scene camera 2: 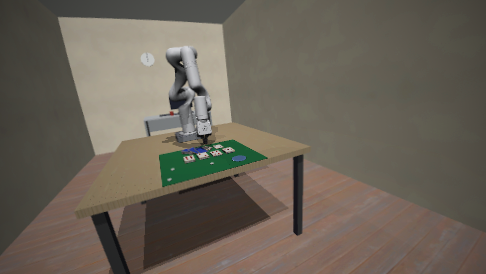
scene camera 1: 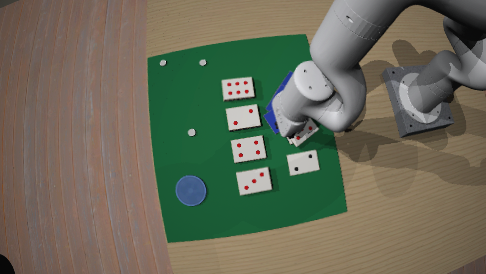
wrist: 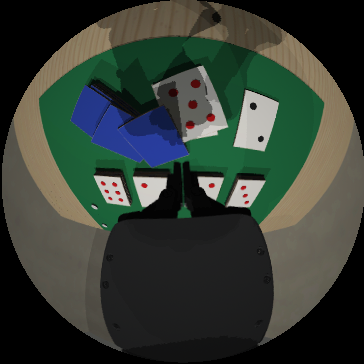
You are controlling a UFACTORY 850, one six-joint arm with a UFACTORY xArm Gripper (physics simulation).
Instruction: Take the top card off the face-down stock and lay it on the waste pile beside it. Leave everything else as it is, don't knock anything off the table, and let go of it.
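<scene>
The face-down stock shows as blue cards spread in a fan; the leftmost blue card [wrist: 90, 111], a middle blue card [wrist: 114, 134] and the rightmost blue card [wrist: 154, 136] overlap. The rightmost one lies over the near left edge of the face-up waste pile [wrist: 199, 107], whose top card has five red pips. In scene camera 1 the arm hides much of the blue stock [scene camera 1: 272, 122] and the waste pile [scene camera 1: 306, 134]. My gripper [wrist: 181, 171] [scene camera 2: 205, 143] is shut and empty. Its tips show beside the near right corner of the rightmost blue card; their exact height is unclear.
Four face-up piles stand in a row: six pips [scene camera 1: 238, 88] [wrist: 111, 190], two pips [scene camera 1: 243, 117], four pips [scene camera 1: 248, 149] and three pips [scene camera 1: 254, 181]. A black two card [scene camera 1: 303, 163] [wrist: 256, 120] lies beyond the waste. A blue disc [scene camera 1: 191, 190] and small white discs lie on the green mat [scene camera 1: 215, 220].
</scene>
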